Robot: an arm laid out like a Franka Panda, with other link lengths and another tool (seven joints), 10 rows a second.
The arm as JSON. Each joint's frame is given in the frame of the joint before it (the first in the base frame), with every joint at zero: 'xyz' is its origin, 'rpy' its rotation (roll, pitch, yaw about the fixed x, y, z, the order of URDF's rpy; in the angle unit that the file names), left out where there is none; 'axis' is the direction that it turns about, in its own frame. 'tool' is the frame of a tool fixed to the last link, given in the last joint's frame.
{
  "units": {
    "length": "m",
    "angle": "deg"
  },
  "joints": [
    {
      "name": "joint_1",
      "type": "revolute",
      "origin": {
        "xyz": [
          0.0,
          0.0,
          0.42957
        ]
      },
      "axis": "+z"
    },
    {
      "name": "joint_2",
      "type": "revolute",
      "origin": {
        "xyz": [
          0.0,
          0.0,
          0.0
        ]
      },
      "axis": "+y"
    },
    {
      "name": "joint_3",
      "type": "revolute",
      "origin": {
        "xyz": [
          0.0,
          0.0,
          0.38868
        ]
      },
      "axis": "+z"
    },
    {
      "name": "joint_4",
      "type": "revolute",
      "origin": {
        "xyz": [
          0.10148,
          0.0,
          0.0
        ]
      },
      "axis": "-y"
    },
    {
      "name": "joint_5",
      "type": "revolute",
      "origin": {
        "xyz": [
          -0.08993,
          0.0,
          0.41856
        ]
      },
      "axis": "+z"
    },
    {
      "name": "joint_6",
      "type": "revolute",
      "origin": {
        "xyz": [
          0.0,
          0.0,
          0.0
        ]
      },
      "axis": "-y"
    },
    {
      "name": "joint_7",
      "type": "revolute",
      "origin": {
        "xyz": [
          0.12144,
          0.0,
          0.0
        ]
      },
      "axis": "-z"
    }
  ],
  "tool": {
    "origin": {
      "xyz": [
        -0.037,
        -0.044,
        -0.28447
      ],
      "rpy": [
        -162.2,
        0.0,
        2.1
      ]
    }
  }
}
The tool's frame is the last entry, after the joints.
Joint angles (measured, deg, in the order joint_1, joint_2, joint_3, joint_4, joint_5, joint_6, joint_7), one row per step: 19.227 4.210 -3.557 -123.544 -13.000 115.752 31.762; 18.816 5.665 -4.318 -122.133 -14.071 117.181 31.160; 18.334 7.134 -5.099 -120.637 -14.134 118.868 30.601; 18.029 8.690 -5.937 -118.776 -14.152 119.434 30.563; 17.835 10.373 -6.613 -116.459 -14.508 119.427 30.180; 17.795 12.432 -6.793 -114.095 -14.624 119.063 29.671; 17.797 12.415 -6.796 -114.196 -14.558 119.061 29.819; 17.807 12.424 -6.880 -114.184 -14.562 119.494 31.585; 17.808 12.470 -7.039 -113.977 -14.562 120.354 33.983; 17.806 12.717 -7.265 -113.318 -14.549 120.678 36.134; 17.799 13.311 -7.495 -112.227 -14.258 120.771 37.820; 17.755 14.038 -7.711 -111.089 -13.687 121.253 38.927; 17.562 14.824 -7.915 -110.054 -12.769 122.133 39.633; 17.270 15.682 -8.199 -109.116 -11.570 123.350 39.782
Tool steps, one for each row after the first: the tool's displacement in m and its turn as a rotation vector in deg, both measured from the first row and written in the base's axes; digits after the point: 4 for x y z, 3 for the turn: 0.0194 -0.0099 -0.0022 -0.356 -1.358 0.346; 0.0387 -0.0172 -0.0048 0.085 -2.840 0.008; 0.0549 -0.0250 -0.0060 0.068 -3.722 -0.937; 0.0720 -0.0323 -0.0051 -0.343 -4.378 -1.159; 0.0862 -0.0331 -0.0085 -0.716 -4.303 -0.828; 0.0852 -0.0329 -0.0092 -0.697 -4.247 -1.014; 0.0863 -0.0316 -0.0093 -0.734 -5.102 -2.692; 0.0906 -0.0295 -0.0081 -0.638 -6.658 -4.977; 0.0959 -0.0286 -0.0059 -0.670 -7.913 -7.202; 0.1028 -0.0272 -0.0043 -0.554 -8.882 -9.199; 0.1116 -0.0249 -0.0037 -0.058 -9.916 -10.756; 0.1215 -0.0229 -0.0045 0.827 -10.982 -12.206; 0.1322 -0.0224 -0.0065 1.986 -12.027 -13.413
